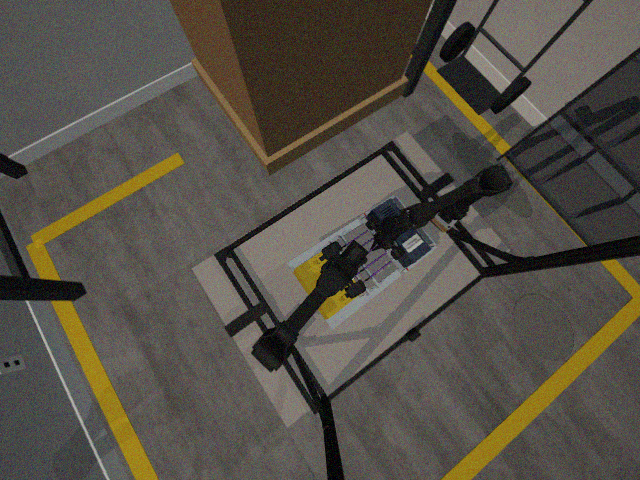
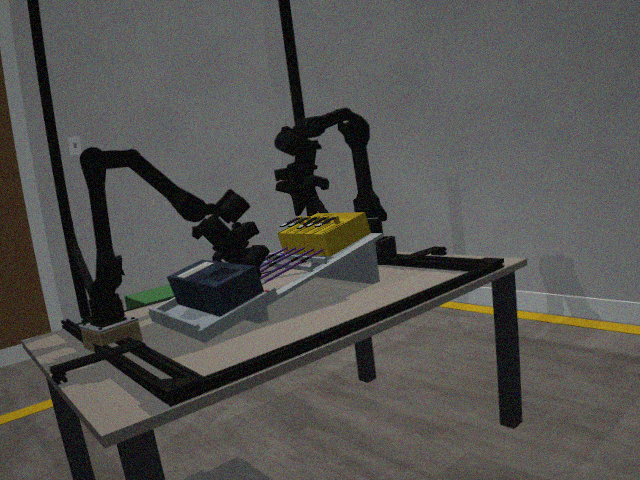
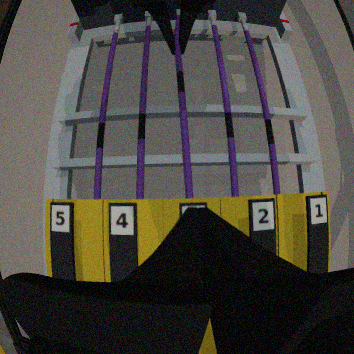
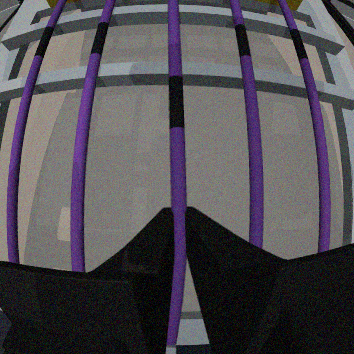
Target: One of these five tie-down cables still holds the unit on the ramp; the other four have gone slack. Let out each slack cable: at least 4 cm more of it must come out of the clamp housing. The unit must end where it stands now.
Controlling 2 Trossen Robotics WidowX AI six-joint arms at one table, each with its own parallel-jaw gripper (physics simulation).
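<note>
The dark blue unit [image 1: 416, 245] [image 2: 217, 289] sits low on the grey ramp [image 2: 341, 266] [image 3: 60, 115]. The yellow clamp housing [image 2: 336, 240] [image 3: 90, 240] is at the high end, with black levers labelled 1, 2, 4 and 5; the middle label is mostly hidden. Five purple cables run between them. The middle cable [image 3: 184, 125] [image 4: 177, 160] has its black band nearer the unit than the other four. My right gripper [image 4: 177, 216] [image 3: 177, 53] is shut on this cable near the unit. My left gripper [image 3: 195, 216] is shut and empty over the middle lever; contact cannot be told.
Cables [image 3: 106, 85] [image 3: 144, 85] lie on one side of the middle cable and cables [image 3: 223, 85] [image 3: 257, 75] on the other, close to the right fingers. Crossbars [image 3: 200, 111] span the ramp beneath. A black frame [image 2: 330, 333] borders the table; a green object [image 2: 149, 296] stands behind the unit.
</note>
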